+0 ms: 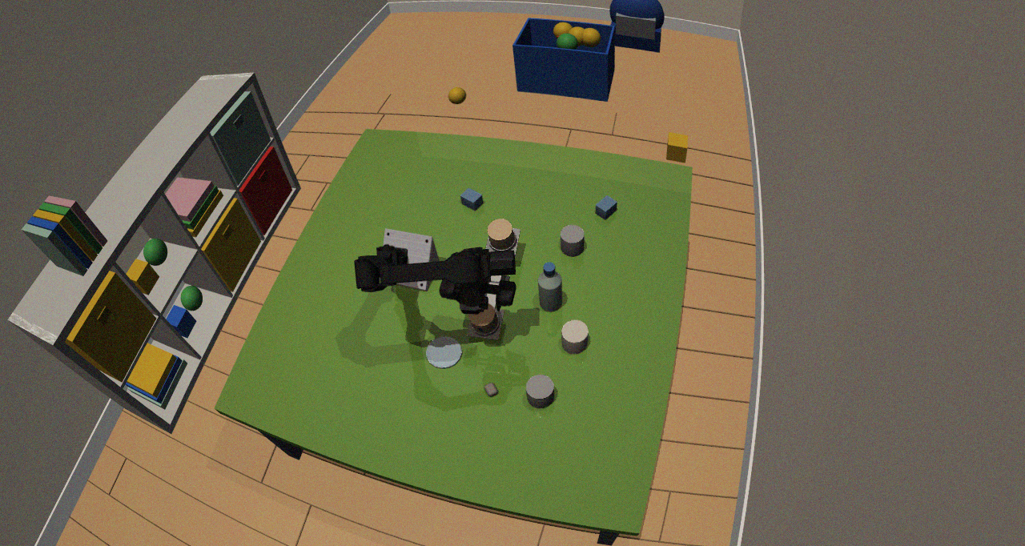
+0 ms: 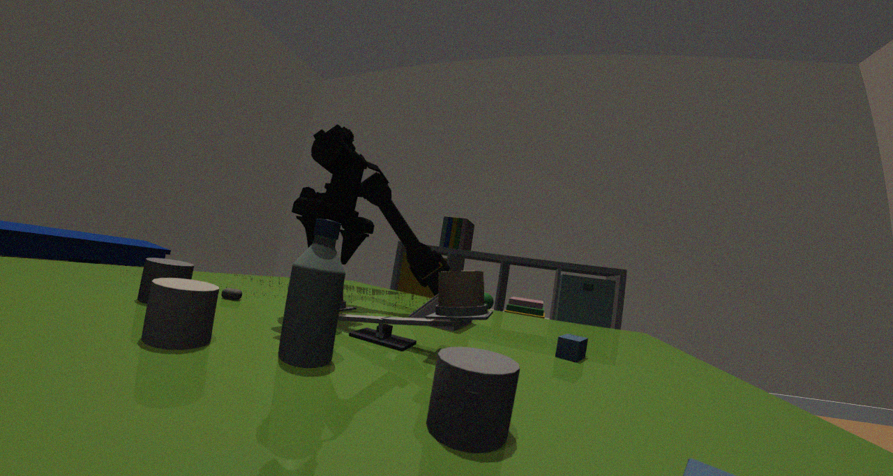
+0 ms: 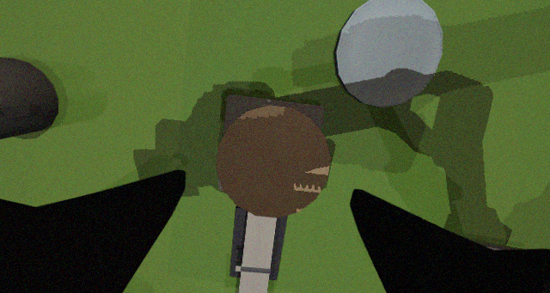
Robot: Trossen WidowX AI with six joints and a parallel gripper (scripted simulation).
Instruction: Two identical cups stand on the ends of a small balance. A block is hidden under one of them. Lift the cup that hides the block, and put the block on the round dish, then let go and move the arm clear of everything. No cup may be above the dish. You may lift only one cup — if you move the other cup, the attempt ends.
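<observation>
The brown cup lies 20 mm to the right of my gripper tip and 50 mm below it. The rest, counted from my gripper tip: pale round dish: 100 mm behind, 100 mm to the right, 110 mm below; then balance: 10 mm behind, 140 mm to the left, 70 mm below; then grey block: 70 mm below.
</observation>
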